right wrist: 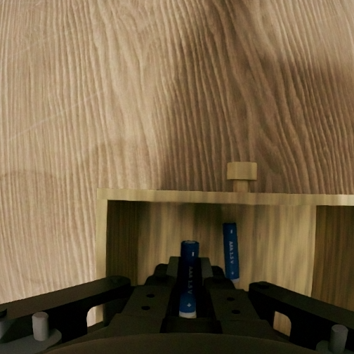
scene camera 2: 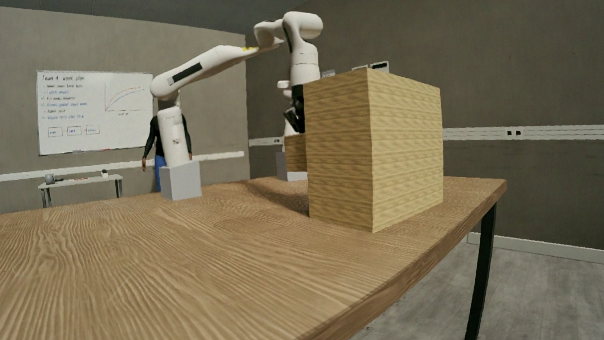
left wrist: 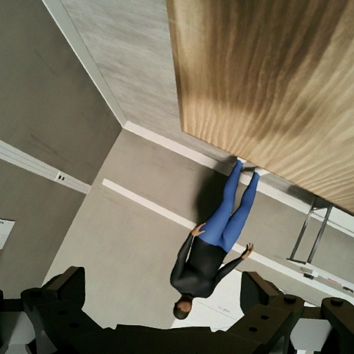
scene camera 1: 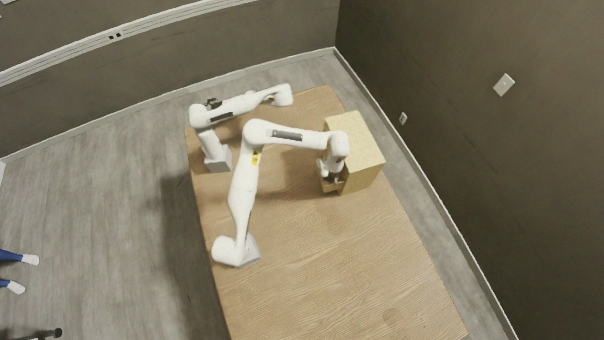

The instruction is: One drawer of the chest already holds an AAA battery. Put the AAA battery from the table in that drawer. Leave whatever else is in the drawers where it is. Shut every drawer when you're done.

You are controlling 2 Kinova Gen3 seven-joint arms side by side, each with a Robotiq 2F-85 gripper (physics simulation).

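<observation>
The wooden chest (scene camera 1: pixel 357 142) (scene camera 2: pixel 372 150) stands on the table with one drawer (scene camera 1: pixel 330 186) (scene camera 2: pixel 295 152) (right wrist: pixel 225 198) pulled out. A blue AAA battery (right wrist: pixel 230 250) lies in that drawer. My right gripper (right wrist: pixel 188 272) is shut on a second blue AAA battery (right wrist: pixel 189 272) and holds it inside or just over the open drawer, to the left of the lying battery in the right wrist view. Its height above the drawer floor is hard to tell. My left gripper (left wrist: pixel 162 287) is open and empty, raised away from the chest; in scene camera 1 it shows at the upper left (scene camera 1: pixel 213 102).
The drawer's knob (right wrist: pixel 242 171) points away from the chest over the table (scene camera 1: pixel 320 270) (scene camera 2: pixel 165 260). The left arm (scene camera 1: pixel 240 105) is folded near the table's far end. The right arm (scene camera 1: pixel 295 137) reaches across to the chest. A person (left wrist: pixel 210 250) stands beyond the table.
</observation>
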